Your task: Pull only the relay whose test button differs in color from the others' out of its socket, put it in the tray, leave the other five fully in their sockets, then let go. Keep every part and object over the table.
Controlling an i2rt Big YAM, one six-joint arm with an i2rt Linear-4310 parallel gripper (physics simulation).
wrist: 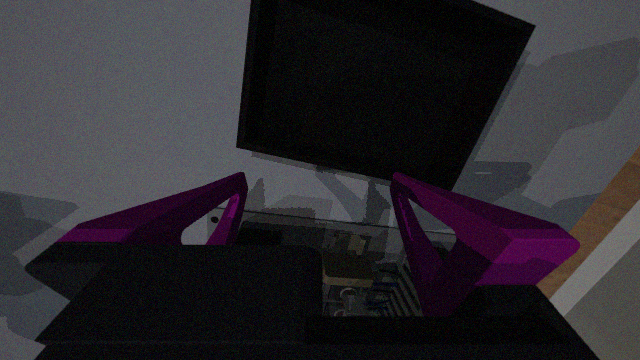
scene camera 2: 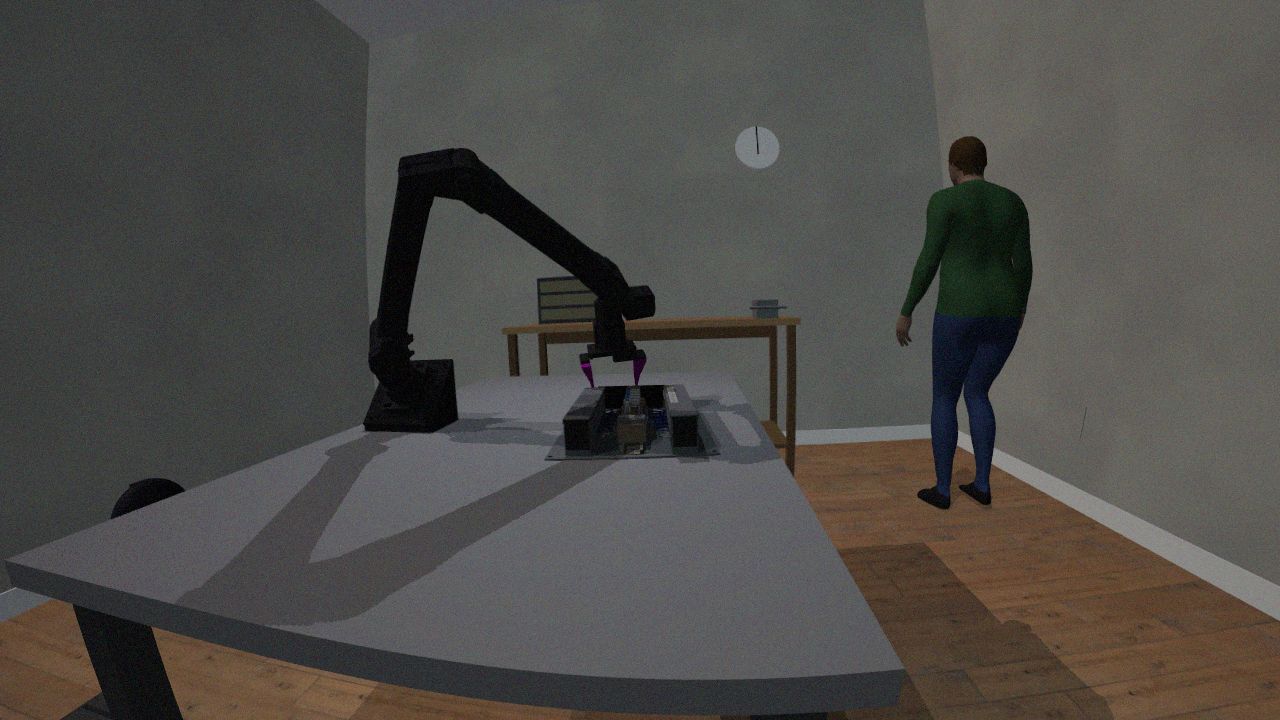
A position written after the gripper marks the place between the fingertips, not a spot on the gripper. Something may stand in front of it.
gripper: wrist 319,180; scene camera 2 615,388
